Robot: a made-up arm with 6 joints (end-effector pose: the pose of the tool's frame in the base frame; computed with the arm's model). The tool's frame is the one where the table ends. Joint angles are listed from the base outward.
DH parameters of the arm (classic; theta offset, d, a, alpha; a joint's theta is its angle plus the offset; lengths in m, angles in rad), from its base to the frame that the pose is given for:
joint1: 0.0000 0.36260 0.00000 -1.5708
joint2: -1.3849 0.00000 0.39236 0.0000
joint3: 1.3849 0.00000 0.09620 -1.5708
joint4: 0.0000 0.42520 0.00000 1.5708
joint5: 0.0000 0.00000 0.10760 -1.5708
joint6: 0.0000 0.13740 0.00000 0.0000
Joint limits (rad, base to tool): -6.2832..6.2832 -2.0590..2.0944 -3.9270..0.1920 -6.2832..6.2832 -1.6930..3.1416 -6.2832..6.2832
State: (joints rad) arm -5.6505 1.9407 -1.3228 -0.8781 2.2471 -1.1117
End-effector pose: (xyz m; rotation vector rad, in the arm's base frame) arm 0.1405 -0.0635 -0.1805 -0.4260 0.8430 -2.8115
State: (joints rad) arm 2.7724 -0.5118 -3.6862 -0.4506 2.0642 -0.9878
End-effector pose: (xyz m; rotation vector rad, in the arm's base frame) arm 0.4866 -0.1080 1.0091 -0.1571 -1.1669 -1.2149
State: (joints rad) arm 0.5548 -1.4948 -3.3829 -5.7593 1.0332 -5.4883
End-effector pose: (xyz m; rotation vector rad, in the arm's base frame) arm -0.8259 -0.4748 0.3263 0.6935 -0.6769 -1.5695
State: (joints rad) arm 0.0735 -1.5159 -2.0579 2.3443 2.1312 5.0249
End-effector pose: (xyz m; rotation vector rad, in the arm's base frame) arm -0.7713 0.0677 0.7676 0.9495 -2.6243 -1.0781
